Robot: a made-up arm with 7 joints. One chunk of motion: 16 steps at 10 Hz.
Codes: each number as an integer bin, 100 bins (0 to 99) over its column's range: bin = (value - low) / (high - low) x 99, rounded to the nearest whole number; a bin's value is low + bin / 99 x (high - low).
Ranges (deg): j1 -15..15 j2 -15..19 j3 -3..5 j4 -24..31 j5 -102..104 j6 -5..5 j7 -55..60
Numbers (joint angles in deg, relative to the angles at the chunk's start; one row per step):
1: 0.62 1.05 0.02 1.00 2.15 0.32 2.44
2: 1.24 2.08 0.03 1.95 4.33 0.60 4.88
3: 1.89 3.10 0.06 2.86 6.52 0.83 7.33
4: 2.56 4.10 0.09 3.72 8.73 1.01 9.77
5: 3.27 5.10 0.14 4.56 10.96 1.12 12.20
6: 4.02 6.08 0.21 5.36 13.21 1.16 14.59
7: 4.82 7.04 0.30 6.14 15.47 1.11 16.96
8: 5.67 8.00 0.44 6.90 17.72 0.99 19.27
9: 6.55 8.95 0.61 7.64 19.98 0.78 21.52
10: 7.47 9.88 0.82 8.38 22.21 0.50 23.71
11: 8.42 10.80 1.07 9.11 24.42 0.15 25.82
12: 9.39 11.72 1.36 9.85 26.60 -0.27 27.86
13: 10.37 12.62 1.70 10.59 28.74 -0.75 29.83
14: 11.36 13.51 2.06 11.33 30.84 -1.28 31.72
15: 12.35 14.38 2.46 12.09 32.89 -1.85 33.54
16: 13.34 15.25 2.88 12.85 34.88 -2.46 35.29
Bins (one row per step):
1: 52 47 37 45 50 53 49
2: 54 50 37 47 51 55 52
3: 56 53 38 48 52 58 54
4: 58 56 38 50 53 59 56
5: 60 59 39 51 54 61 58
6: 63 61 40 53 55 61 60
7: 65 64 41 54 56 60 62
8: 68 67 43 56 58 59 64
9: 71 70 45 57 59 57 66
10: 74 72 47 58 60 54 68
11: 77 75 50 60 61 51 70
12: 80 78 54 61 62 47 71
13: 84 80 58 62 63 42 73
14: 87 83 63 64 64 37 75
15: 90 86 68 65 65 31 76
16: 94 88 73 66 66 25 78

